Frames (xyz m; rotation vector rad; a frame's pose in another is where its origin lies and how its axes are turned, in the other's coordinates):
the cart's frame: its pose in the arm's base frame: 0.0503 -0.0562 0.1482 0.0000 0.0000 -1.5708
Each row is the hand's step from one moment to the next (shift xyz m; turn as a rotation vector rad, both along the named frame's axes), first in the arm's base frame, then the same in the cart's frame.
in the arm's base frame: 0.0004 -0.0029 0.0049 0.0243 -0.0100 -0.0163
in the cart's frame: 0.0029 0.0004 0.0049 0.0100 0.0243 -0.0163
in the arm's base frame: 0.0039 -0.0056 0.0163 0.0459 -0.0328 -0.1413
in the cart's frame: 0.0056 0.0039 0.0163 0.0328 0.0459 -0.1413
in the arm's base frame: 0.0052 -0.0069 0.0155 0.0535 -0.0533 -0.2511
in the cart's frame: 0.0069 0.0052 0.0155 0.0533 0.0535 -0.2511
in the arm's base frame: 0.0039 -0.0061 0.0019 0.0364 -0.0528 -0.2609
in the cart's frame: 0.0061 0.0039 0.0019 0.0528 0.0364 -0.2609
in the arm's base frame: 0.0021 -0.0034 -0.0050 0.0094 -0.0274 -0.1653
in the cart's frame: 0.0034 0.0021 -0.0050 0.0274 0.0094 -0.1653
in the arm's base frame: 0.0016 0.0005 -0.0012 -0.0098 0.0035 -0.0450
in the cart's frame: -0.0005 0.0016 -0.0012 -0.0035 -0.0098 -0.0450
